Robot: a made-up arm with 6 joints.
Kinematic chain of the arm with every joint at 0, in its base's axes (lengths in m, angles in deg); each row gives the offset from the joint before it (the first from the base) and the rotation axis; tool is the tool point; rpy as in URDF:
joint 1: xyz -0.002 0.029 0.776 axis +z
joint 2: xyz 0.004 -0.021 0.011 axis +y
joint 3: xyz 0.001 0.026 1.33 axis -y
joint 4: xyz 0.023 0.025 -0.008 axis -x
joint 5: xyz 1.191 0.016 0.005 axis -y
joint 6: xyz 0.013 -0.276 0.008 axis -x
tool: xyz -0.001 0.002 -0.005 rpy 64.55 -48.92 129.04
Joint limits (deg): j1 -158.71..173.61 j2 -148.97..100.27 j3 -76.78..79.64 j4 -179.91..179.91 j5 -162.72..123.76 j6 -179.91..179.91
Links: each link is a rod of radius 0.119 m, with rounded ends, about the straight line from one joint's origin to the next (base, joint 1, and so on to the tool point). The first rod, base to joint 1, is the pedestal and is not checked.
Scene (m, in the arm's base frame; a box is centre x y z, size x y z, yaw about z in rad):
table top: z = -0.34
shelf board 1: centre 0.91 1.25 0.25 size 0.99 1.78 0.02 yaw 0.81
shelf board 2: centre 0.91 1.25 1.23 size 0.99 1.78 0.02 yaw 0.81
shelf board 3: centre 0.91 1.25 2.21 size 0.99 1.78 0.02 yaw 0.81
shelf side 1: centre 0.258 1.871 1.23 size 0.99 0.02 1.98 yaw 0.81
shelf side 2: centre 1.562 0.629 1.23 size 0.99 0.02 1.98 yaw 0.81
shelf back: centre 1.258 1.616 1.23 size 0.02 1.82 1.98 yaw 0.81
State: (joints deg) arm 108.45 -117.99 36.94 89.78 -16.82 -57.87
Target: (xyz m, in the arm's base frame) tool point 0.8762 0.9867 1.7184
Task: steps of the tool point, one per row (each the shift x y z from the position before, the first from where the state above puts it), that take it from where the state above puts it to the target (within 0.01 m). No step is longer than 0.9 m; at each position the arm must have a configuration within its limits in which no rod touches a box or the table.
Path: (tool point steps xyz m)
1: -0.3493 0.0544 0.7791
2: -0.3275 0.3612 0.6427
3: -0.1964 0.5751 0.4246
4: -0.0149 0.6471 0.1661
5: 0.1478 0.5732 -0.0837
6: 0.2338 0.3900 -0.2799
7: 0.2173 0.1634 -0.3908
8: 0.1405 0.1547 0.0397
9: 0.1504 0.1584 0.0006
10: 0.1563 0.1567 -0.0402

